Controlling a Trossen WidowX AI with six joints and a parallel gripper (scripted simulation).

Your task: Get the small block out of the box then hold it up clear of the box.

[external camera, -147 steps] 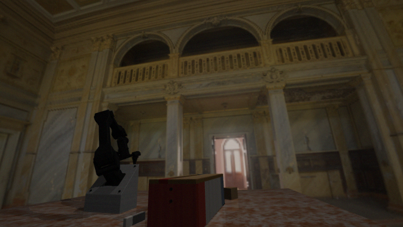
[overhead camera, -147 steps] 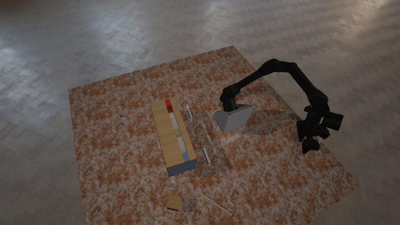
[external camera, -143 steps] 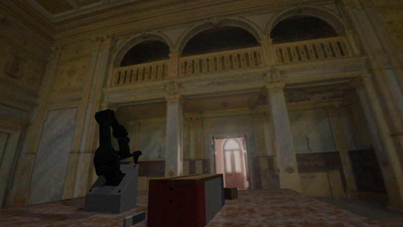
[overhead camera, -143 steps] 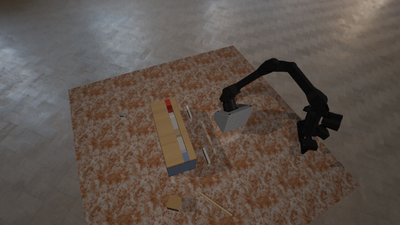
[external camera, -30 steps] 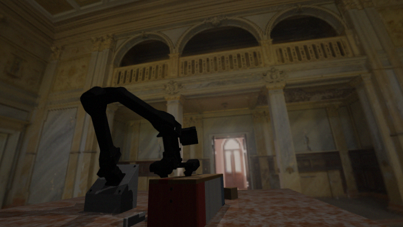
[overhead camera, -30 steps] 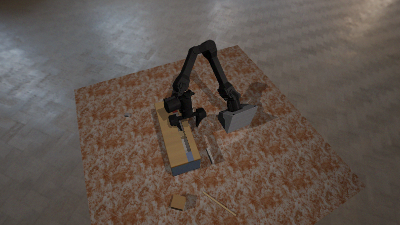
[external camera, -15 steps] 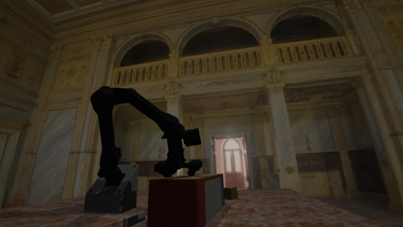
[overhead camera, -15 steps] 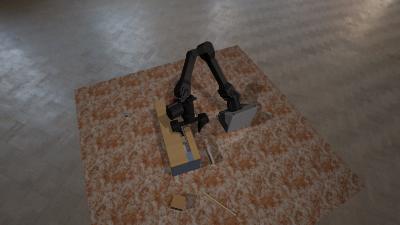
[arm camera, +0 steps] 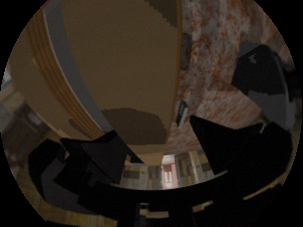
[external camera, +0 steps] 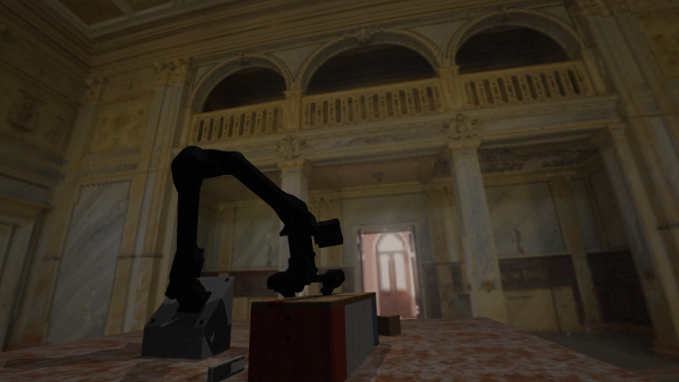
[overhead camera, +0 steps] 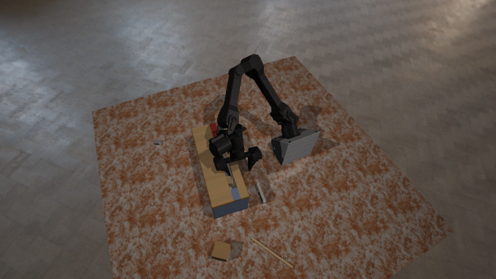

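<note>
My gripper tip is now 60 mm short of the tan block and 20 mm to the right of it. From my gripper tip the other things lie so: thin wooden stick (320 mm to the left, 80 mm below); box (30 mm ahead, 80 mm to the right, 30 mm below); grey piece (290 mm ahead, 350 mm to the right, 80 mm below).
</note>
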